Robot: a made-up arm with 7 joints.
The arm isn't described. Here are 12 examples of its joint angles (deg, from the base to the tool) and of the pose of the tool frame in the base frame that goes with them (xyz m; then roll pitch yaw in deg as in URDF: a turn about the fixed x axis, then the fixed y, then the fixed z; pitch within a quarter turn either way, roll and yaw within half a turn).
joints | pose
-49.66 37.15 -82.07 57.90 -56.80 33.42 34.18 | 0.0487 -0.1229 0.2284 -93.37 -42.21 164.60
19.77 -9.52 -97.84 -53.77 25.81 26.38 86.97 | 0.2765 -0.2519 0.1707 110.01 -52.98 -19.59
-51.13 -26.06 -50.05 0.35 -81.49 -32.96 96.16 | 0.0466 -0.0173 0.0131 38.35 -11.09 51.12
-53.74 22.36 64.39 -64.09 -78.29 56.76 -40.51 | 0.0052 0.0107 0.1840 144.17 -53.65 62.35
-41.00 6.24 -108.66 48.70 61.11 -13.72 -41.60 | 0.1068 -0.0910 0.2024 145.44 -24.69 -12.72
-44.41 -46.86 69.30 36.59 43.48 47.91 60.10 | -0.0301 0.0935 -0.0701 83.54 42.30 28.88
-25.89 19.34 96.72 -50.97 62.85 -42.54 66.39 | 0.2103 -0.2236 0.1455 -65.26 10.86 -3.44
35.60 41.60 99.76 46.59 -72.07 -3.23 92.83 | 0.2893 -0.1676 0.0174 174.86 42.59 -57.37
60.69 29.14 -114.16 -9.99 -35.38 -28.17 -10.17 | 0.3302 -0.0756 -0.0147 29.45 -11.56 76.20
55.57 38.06 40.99 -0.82 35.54 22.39 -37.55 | 0.3021 -0.0849 0.0853 -43.77 -51.53 64.27
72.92 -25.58 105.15 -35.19 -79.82 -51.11 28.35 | 0.0931 -0.1275 0.2833 175.01 -48.42 17.76
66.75 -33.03 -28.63 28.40 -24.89 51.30 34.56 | 0.3247 -0.3281 0.2998 -170.62 -11.86 -20.04
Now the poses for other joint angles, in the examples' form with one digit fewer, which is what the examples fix.
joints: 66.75 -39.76 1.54 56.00 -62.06 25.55 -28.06
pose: 0.264 -0.244 0.158 147.2 9.7 3.6
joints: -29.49 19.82 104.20 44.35 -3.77 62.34 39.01
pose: 0.171 0.015 -0.130 41.9 6.9 55.3
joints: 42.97 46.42 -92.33 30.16 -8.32 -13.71 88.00
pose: 0.102 -0.219 0.173 -75.0 -11.9 -123.3
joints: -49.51 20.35 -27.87 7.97 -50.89 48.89 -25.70
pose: 0.172 -0.160 0.165 178.8 -22.1 -37.1
